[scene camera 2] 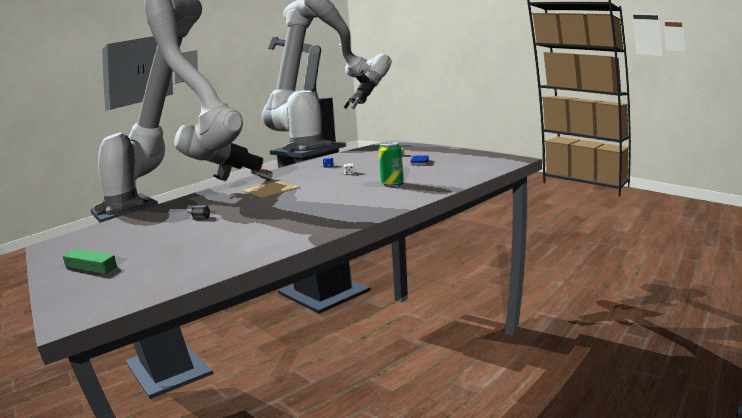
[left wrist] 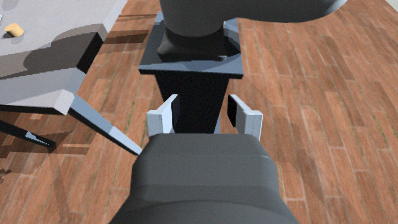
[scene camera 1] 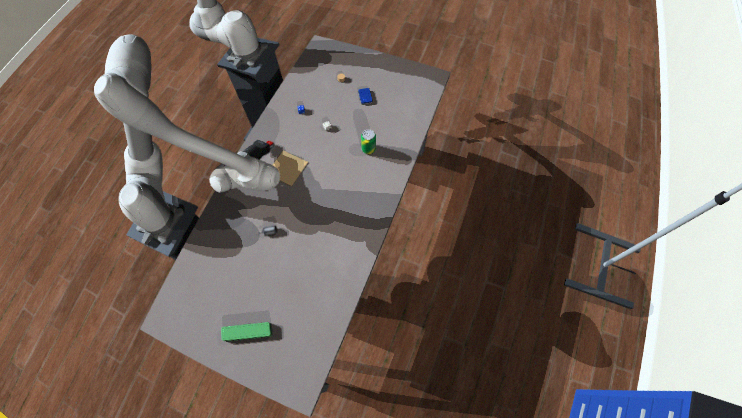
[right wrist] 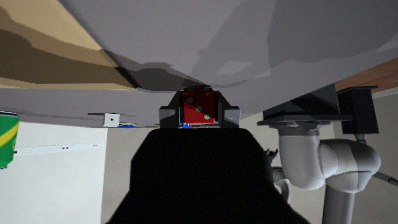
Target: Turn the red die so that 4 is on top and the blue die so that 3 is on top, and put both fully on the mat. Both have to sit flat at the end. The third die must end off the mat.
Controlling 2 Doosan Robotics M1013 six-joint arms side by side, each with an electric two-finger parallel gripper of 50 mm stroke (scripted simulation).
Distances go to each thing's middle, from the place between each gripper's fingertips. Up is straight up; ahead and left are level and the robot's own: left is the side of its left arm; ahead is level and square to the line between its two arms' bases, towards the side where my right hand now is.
Now: right hand 120 mm short of the tan mat [scene camera 1: 290,167], 80 mm to the left of it and 20 mm above it.
I see my left gripper 98 cm to the left of the tan mat, 49 cm short of it and 16 cm above it.
